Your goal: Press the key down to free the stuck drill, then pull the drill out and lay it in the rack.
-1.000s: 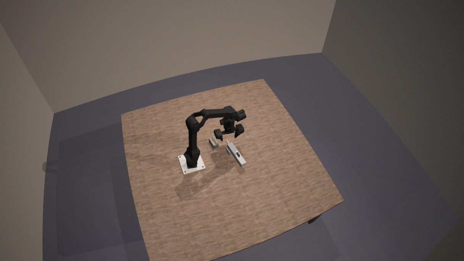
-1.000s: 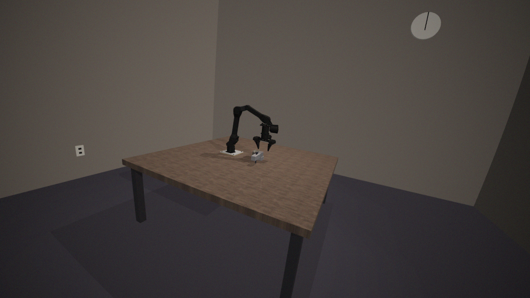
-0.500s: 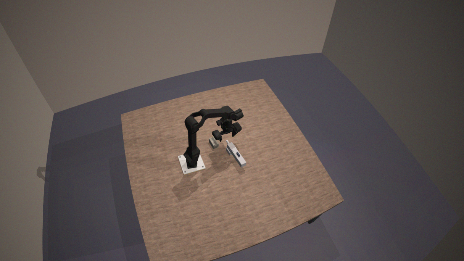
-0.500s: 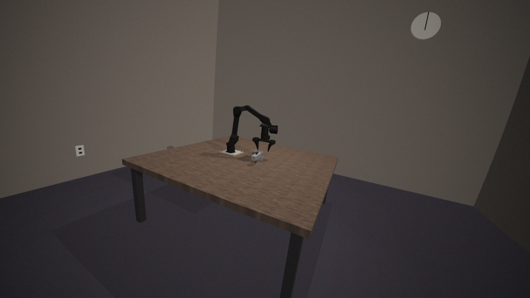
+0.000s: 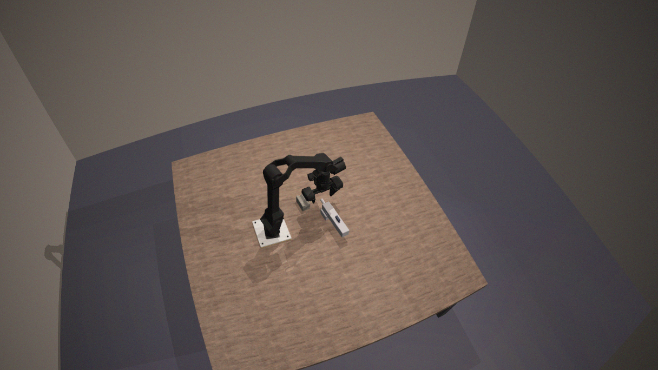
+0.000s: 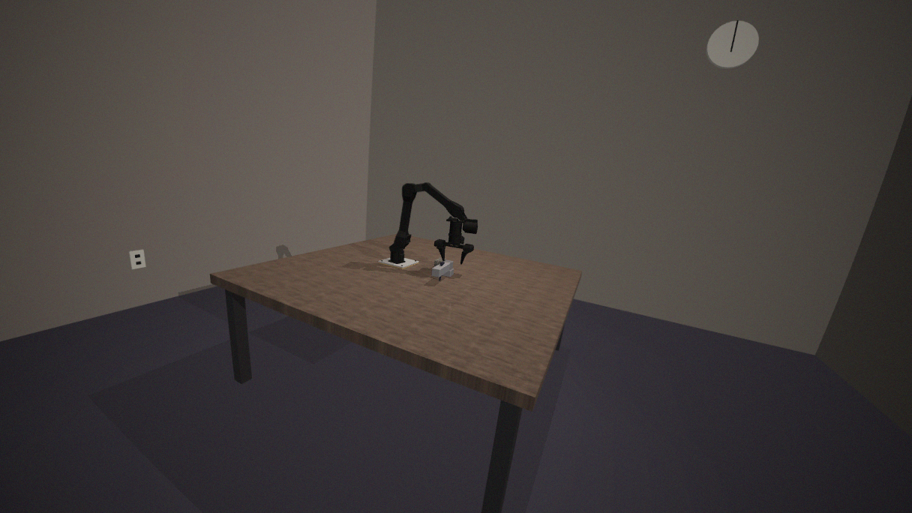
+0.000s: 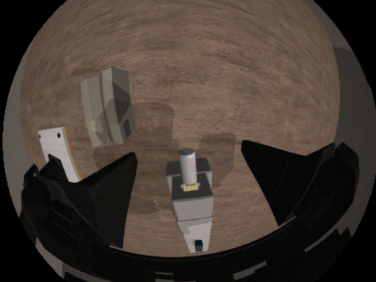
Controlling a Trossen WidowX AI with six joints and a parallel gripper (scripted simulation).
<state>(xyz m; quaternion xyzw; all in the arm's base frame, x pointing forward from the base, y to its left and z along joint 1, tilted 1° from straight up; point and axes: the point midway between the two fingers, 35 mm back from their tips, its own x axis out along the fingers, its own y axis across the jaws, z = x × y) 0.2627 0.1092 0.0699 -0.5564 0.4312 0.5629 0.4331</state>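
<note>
Now: the yellow drill 60 mm to the right of my gripper tip and 10 mm ahead of it. The rest, counted from my gripper tip: pale grey sleeve: 120 mm to the right, 30 mm ahead, 10 mm below; then dark key: 140 mm to the right, 40 mm ahead; then grey rack: 90 mm behind, 30 mm below, 20 mm to the left.
</note>
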